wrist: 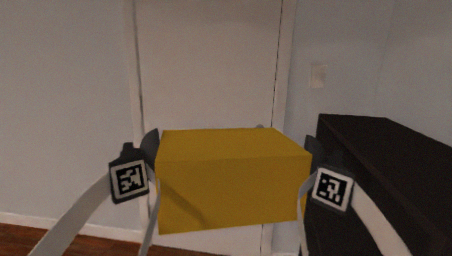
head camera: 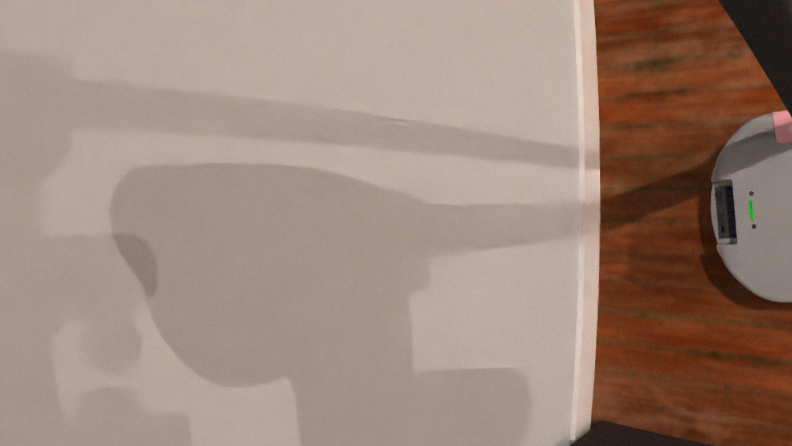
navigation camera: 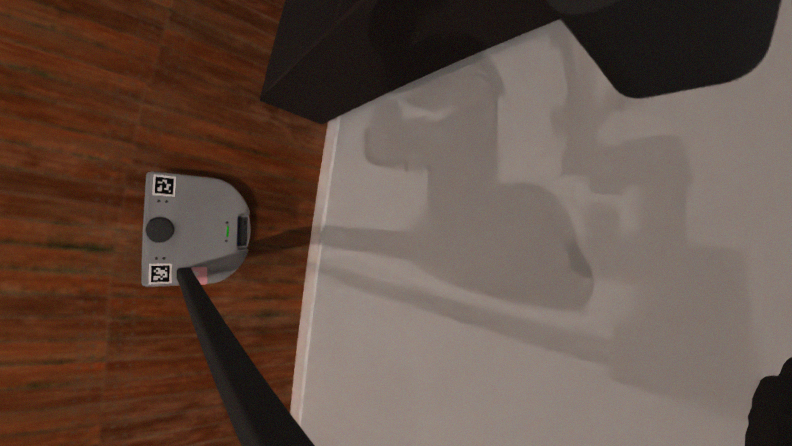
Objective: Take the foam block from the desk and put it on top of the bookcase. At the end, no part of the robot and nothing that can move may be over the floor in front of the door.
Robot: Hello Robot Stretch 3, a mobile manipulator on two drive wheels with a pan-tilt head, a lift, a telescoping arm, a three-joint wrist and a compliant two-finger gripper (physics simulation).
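Seen in the pictures: gripper, between the fingertips: (wrist: pixel 229 150); robot's base, origin of its link: (navigation camera: pixel 160 227).
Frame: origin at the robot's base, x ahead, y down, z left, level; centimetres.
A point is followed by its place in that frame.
Observation:
My gripper (wrist: pixel 229 150) {x -1.7, y -120.2, z -41.5 cm} is shut on the yellow foam block (wrist: pixel 230 192) {x -2.1, y -119.7, z -36.3 cm}, with a fingertip at each side of it. The block looks level and hangs in the air. The dark bookcase (wrist: pixel 385 150) {x -41.7, y -106.0, z -83.3 cm} (navigation camera: pixel 410 55) {x -48.9, y -67.5, z -48.9 cm} (head camera: pixel 637 434) {x -47.5, y -3.4, z -49.1 cm} stands to the right of the block in the wrist view, with its top seen from slightly above. The block is beside the bookcase top in that view; the exact gap is hard to tell. The white door (wrist: pixel 205 65) {x 16.5, y -125.7, z -151.0 cm} is behind the block. The gripper and the block do not show in the head and navigation views. The desk does not show.
The robot's grey base (navigation camera: pixel 193 221) {x -8.7, y -16.0, z -2.9 cm} (head camera: pixel 756 260) {x -18.7, y -16.0, z -9.1 cm} stands on the wooden floor (navigation camera: pixel 72 138) {x 25.8, y 0.0, z -26.0 cm} near a pale wall (navigation camera: pixel 415 376) {x -54.1, y -69.9, z 34.1 cm} (head camera: pixel 332 66) {x -55.3, y -80.7, z 21.8 cm} with shadows on it. The mast (navigation camera: pixel 227 360) {x -6.0, y -87.0, z 11.6 cm} rises from the base. Black shapes near the navigation camera (navigation camera: pixel 687 55) {x -7.3, y -124.1, z -9.2 cm} are unclear.

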